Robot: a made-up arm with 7 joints.
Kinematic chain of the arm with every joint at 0, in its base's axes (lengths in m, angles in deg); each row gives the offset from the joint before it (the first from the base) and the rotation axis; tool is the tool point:
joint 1: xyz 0 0 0 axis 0 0.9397 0.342
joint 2: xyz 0 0 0 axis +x
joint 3: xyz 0 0 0 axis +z
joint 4: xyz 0.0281 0 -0.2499 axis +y
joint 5: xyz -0.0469 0 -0.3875 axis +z
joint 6: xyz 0 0 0 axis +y
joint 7: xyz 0 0 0 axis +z
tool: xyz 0 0 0
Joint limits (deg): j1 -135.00..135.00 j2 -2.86..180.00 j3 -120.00..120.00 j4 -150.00..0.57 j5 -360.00..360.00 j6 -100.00..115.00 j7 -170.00..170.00
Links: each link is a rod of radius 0.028 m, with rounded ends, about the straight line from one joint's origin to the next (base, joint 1, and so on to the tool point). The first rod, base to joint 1, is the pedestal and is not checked.
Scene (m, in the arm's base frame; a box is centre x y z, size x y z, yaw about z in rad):
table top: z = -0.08
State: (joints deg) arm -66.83 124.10 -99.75 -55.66 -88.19 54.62 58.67
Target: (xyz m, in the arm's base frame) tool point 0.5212 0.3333 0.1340
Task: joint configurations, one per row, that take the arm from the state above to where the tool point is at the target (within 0.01 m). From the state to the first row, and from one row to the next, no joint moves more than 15 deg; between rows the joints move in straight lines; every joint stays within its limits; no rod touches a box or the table.
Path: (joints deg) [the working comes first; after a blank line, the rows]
Joints at the target: -91.43 72.82 -90.32 -32.78 -88.19 54.62 58.67
Straight joint move there: clear.

1: -72.98 111.28 -97.39 -49.94 -88.19 54.62 58.67
2: -79.13 98.46 -95.03 -44.22 -88.19 54.62 58.67
3: -85.28 85.64 -92.68 -38.50 -88.19 54.62 58.67
4: -91.43 72.82 -90.32 -32.78 -88.19 54.62 58.67

